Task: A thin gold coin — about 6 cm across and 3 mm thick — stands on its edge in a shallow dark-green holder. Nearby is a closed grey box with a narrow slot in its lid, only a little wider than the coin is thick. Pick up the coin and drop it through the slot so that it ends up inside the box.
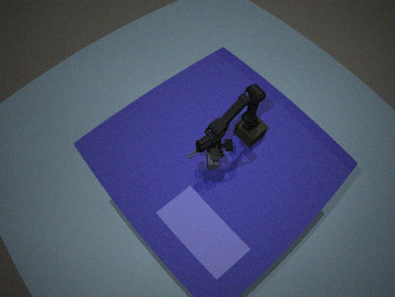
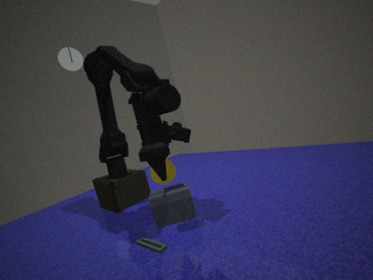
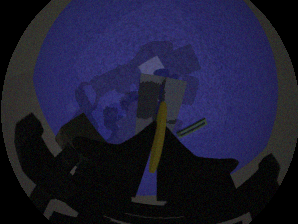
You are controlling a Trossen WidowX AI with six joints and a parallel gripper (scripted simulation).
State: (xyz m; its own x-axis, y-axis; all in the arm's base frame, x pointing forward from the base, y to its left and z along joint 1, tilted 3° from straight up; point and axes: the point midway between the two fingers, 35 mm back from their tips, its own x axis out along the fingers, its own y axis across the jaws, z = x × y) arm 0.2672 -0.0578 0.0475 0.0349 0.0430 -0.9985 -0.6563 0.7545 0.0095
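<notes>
Right now my gripper tip is 2 cm below the gold coin.
</notes>
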